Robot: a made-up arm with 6 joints.
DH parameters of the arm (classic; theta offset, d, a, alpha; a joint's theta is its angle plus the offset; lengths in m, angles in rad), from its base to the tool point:
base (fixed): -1.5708 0 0.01 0
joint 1: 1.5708 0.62 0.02 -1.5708
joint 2: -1.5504 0 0.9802 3.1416
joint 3: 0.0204 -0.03 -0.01 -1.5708
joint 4: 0 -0.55 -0.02 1.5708
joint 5: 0 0.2 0.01 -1.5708
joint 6: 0 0 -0.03 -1.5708
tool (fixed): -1.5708 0.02 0 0
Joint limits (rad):
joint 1: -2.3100..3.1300
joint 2: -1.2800..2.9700
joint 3: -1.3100..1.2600
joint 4: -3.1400..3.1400
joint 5: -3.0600..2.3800
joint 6: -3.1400..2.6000
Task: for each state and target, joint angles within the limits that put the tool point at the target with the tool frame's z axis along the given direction. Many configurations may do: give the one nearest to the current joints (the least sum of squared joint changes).
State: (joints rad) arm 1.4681 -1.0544 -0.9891 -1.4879 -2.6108 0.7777
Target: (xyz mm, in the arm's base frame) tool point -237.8 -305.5 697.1 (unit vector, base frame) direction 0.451 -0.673 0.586
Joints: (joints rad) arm 1.0226 -1.2800 -1.2879 -1.6711 -2.6695 0.8578
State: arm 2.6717 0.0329 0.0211 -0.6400 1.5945 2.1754
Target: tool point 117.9 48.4 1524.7 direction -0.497 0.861 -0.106
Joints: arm 2.5523 -0.7188 -0.0892 -0.8376 1.4466 2.4161
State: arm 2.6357 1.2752 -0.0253 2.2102 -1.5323 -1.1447
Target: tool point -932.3 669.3 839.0 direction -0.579 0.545 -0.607
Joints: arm 2.3853 0.8083 -0.2386 2.4507 -1.8811 -1.8192
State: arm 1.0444 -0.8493 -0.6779 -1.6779 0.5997 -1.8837
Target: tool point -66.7 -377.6 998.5 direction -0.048 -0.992 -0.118
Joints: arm 1.2521 -1.2790 -0.8467 -1.0051 1.1772 -1.4648
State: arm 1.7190 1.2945 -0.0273 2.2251 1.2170 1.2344
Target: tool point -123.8 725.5 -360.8 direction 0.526 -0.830 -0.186
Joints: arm 1.6200 1.9724 -0.2075 1.9862 1.2638 0.7383
